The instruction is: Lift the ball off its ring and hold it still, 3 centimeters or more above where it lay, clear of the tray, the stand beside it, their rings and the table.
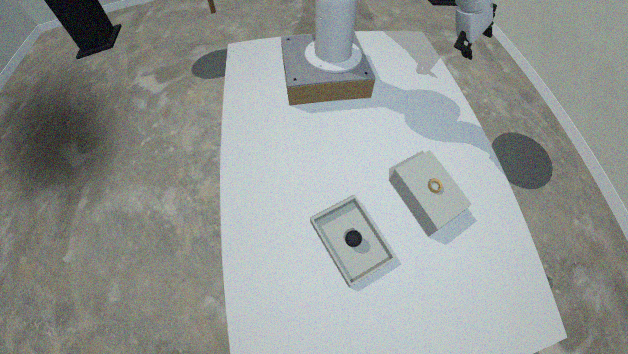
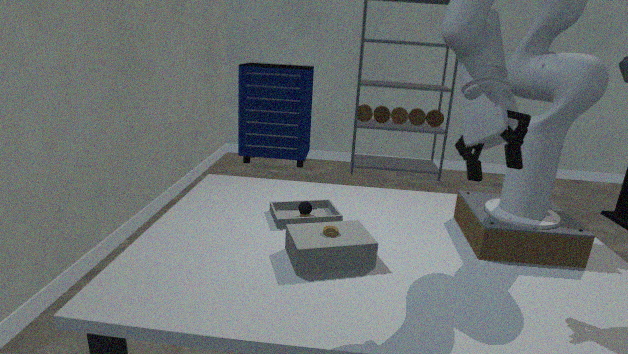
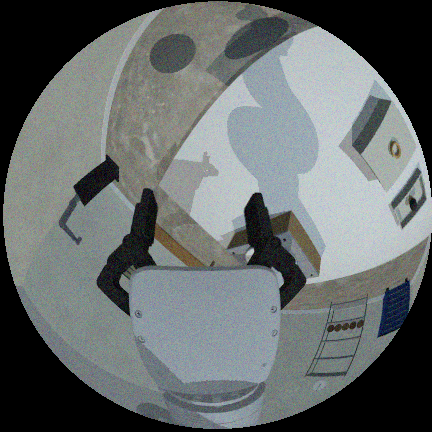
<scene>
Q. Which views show my gripper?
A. Image 1, image 2 and image 3: all of them.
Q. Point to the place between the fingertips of my gripper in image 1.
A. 476, 45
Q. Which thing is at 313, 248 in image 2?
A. A grey stand.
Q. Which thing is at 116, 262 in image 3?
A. My gripper.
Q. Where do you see a grey stand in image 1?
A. At 430, 193
</scene>
